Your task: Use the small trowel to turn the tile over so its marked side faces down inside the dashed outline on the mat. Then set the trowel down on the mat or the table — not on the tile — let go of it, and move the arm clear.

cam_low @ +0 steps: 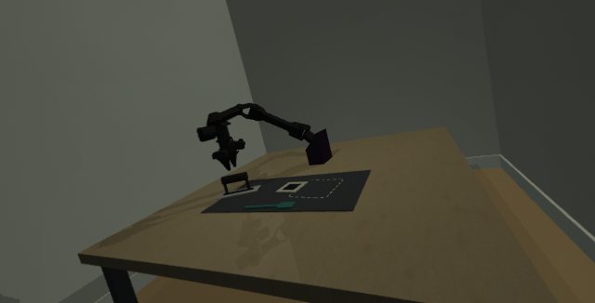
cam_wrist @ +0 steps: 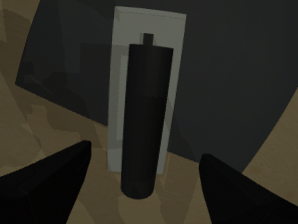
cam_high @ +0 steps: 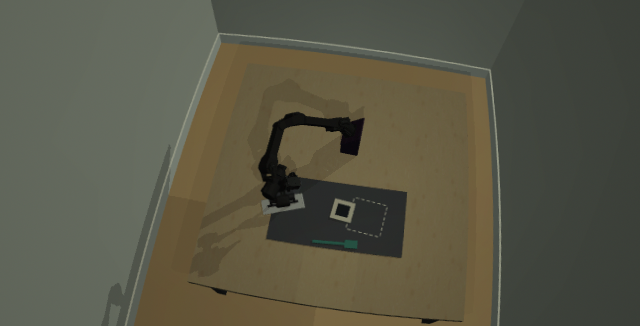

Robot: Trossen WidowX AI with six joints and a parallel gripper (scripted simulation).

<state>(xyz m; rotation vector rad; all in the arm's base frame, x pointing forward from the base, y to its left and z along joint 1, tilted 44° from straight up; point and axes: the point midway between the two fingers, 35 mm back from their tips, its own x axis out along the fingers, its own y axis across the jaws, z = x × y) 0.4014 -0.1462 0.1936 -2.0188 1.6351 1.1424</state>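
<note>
My gripper tip is now 80 mm above the grey flat-bladed trowel, 20 mm to the right of it and 10 mm past it. The rest, counted from my gripper tip: small green trowel (300 mm to the left, 130 mm ahead, 110 mm below); then dark mat (270 mm to the left, 140 mm below); then tile (280 mm to the left, 110 mm below, 30 mm behind).
</note>
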